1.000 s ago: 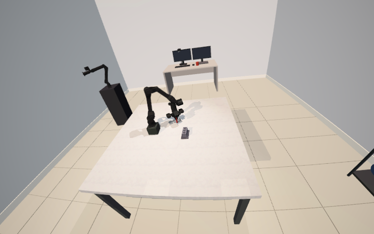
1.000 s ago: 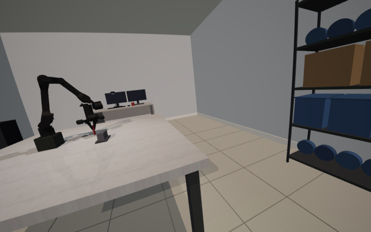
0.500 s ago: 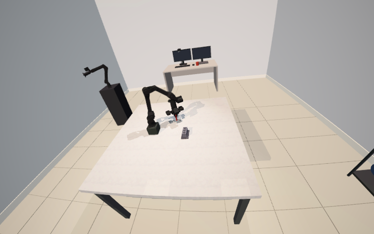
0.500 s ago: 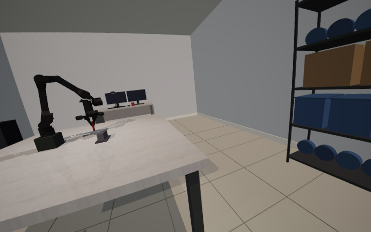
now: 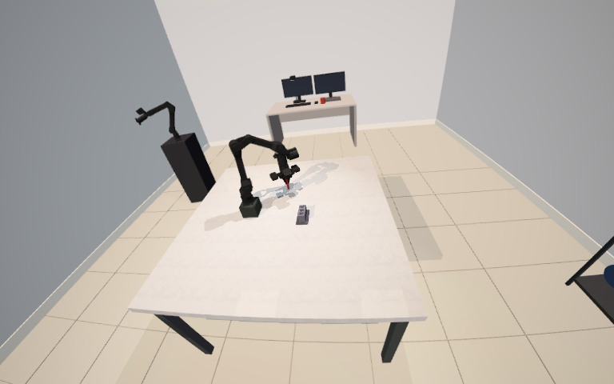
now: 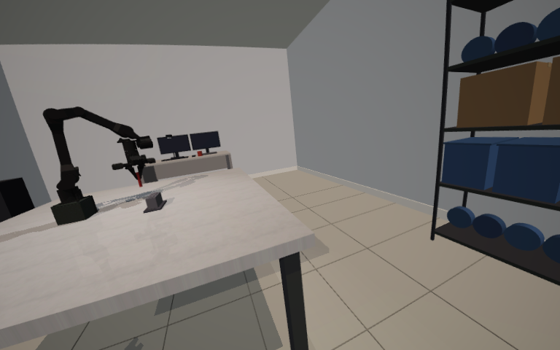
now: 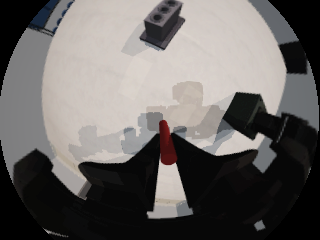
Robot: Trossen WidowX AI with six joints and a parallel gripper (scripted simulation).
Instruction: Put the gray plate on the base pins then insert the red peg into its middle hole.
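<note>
The gray plate lies 80 mm ahead of my gripper tip, 220 mm to the right of it and 70 mm below it. Round my gripper tip: red peg (right at my gripper tip).
</note>
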